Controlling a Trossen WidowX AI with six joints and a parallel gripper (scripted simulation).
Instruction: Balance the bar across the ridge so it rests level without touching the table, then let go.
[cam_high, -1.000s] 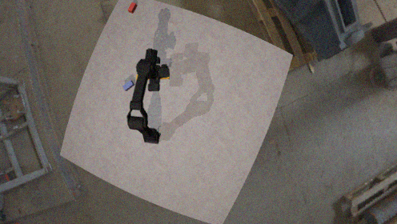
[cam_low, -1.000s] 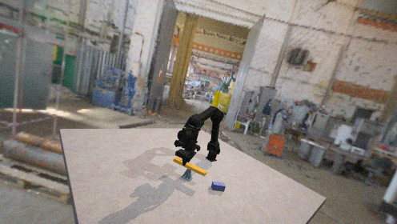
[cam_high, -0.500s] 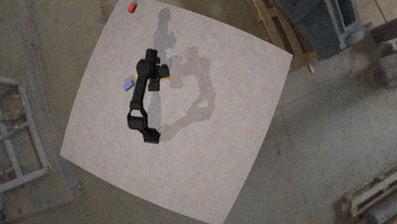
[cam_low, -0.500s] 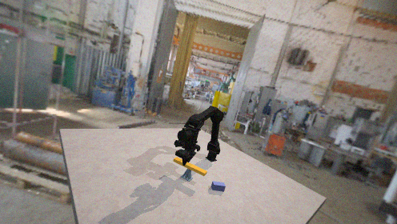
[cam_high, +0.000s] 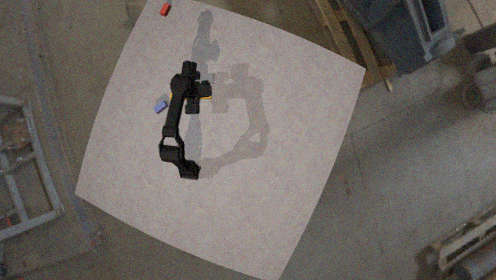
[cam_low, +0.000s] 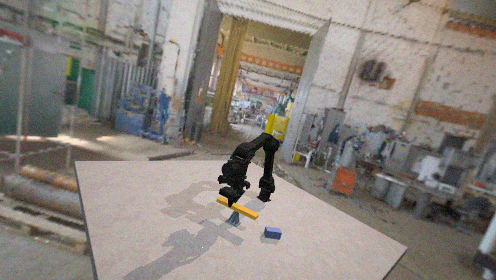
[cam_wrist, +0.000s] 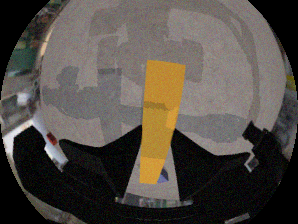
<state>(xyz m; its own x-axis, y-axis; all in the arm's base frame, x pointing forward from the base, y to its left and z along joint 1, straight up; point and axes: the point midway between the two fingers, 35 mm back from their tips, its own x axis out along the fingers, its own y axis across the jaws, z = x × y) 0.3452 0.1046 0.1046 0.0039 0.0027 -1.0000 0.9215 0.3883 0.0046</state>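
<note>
Right now the yellow bar is 1 cm behind my gripper tip and 3 cm to the left of it. The rest, counted from my gripper tip: red block 39 cm ahead, 40 cm to the left, 5 cm below; then blue block 11 cm behind, 17 cm to the left, 5 cm below.
</note>
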